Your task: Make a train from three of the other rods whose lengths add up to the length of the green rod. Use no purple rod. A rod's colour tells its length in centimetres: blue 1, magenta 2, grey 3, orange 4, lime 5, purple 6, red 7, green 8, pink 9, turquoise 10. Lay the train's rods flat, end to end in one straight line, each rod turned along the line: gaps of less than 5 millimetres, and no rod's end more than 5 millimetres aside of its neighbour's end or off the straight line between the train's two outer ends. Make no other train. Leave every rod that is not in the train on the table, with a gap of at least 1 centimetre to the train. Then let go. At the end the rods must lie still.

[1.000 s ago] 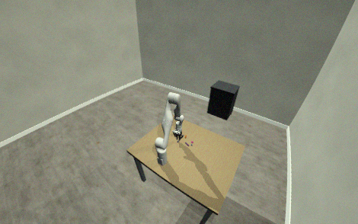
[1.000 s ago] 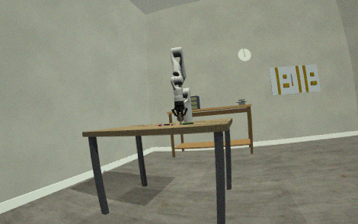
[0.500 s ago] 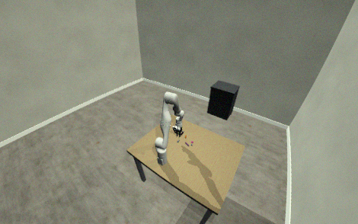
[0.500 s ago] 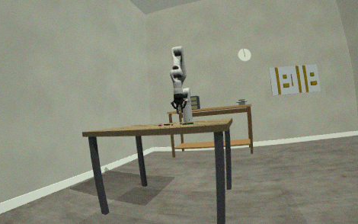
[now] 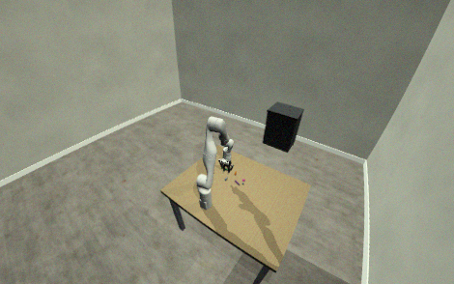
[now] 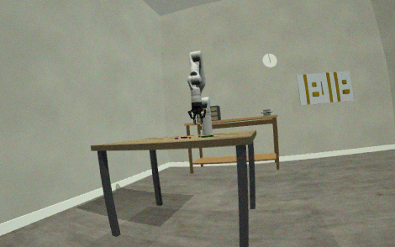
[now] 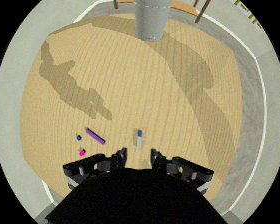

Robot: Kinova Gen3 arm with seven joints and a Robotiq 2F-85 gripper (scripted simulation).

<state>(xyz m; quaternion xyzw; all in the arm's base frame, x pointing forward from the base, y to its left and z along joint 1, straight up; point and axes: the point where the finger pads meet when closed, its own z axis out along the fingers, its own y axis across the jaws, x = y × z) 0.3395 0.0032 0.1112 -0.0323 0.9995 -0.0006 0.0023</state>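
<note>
Now: the orange rod 100 mm ahead of my hand, 40 mm to the right of it and 100 mm below it. The rest, counted from my hand: green rod 100 mm ahead, 80 mm to the left, 100 mm below; grey rod 100 mm below; purple rod 110 mm to the right, 100 mm below.
</note>
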